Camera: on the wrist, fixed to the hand. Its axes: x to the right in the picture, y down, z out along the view.
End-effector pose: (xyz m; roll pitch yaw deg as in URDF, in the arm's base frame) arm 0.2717 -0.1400 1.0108 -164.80 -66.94 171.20
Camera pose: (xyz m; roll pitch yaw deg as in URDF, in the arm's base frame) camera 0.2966 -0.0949 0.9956 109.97 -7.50 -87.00
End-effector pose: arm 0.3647 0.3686 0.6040 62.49 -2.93 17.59
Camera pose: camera 0.3312 0.4004 0.6314 7.56 60.59 -62.41
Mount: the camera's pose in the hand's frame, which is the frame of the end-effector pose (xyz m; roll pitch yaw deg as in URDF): -0.0209 0.0440 -0.0227 -2.65 -1.44 -87.67
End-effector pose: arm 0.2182 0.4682 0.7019 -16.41 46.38 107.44
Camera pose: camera 0.1958 0.4201 0.6934 -50.69 -10.48 32.15
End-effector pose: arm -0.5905 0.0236 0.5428 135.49 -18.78 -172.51
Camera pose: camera -0.5579 0.0435 0.5806 149.45 41.82 -103.73
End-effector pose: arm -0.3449 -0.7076 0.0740 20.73 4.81 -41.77
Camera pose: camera -0.3280 -0.6567 0.0701 -6.87 19.41 -130.99
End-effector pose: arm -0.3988 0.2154 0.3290 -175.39 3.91 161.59
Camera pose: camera -0.3658 0.2526 0.3495 -178.55 -3.00 -110.95
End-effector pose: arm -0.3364 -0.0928 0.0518 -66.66 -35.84 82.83
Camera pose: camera -0.3315 -0.0813 -0.0005 58.81 -50.84 -61.01
